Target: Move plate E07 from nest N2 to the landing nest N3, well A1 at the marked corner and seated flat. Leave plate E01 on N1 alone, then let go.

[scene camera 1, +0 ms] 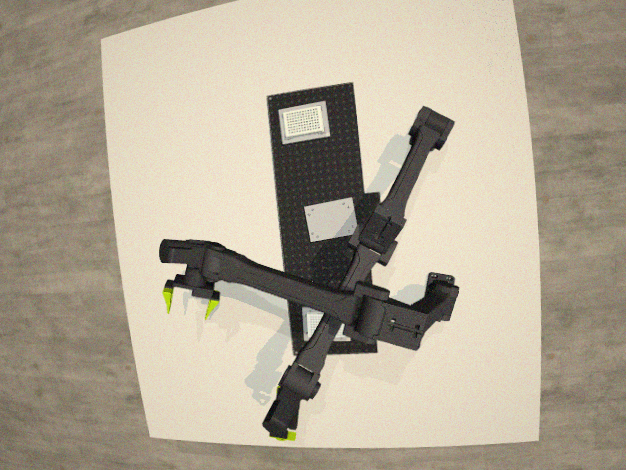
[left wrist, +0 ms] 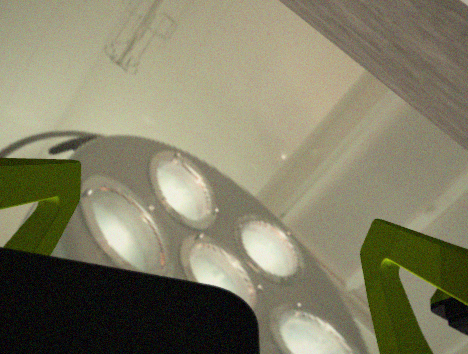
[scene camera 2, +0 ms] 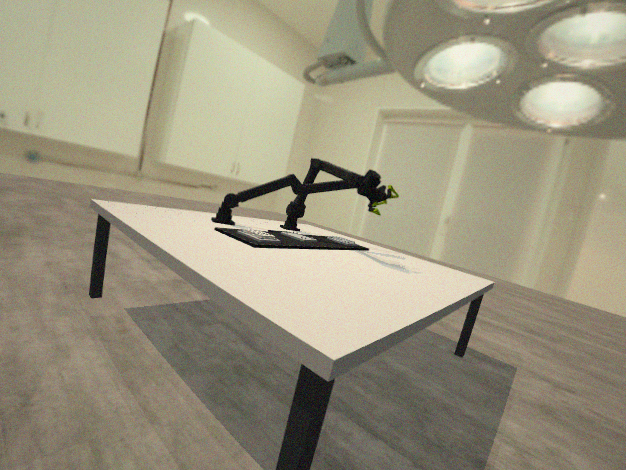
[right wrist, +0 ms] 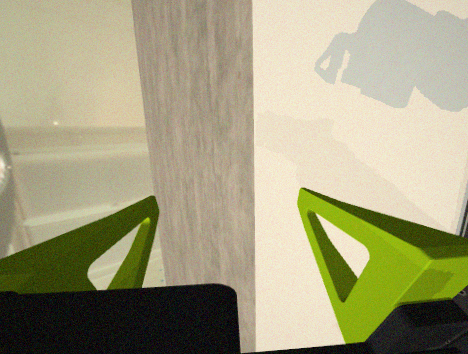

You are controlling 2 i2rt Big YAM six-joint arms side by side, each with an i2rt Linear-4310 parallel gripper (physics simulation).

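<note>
A white well plate (scene camera 1: pixel 303 120) (scene camera 2: pixel 257 233) sits in a nest at the top of the black board. Another well plate (scene camera 1: pixel 314 323) (scene camera 2: pixel 341 240) sits at the board's lower end, partly hidden under the arms. The bare grey nest (scene camera 1: pixel 328 220) between them is empty. Plate labels, nest labels and the marked corner are not readable. My left gripper (scene camera 1: pixel 187 314) (left wrist: pixel 227 208) is open and empty, over the table left of the board. My right gripper (scene camera 1: pixel 284 413) (right wrist: pixel 228 199) is open and empty, near the table's lower edge, below the board. Both are raised and away from the plates.
The black perforated board (scene camera 1: pixel 321 174) (scene camera 2: pixel 313 245) lies on the white table (scene camera 1: pixel 202 151) (scene camera 2: pixel 303 293). The two arms cross above the board's lower part. A surgical lamp (scene camera 2: pixel 419 22) (left wrist: pixel 225 210) hangs in the room.
</note>
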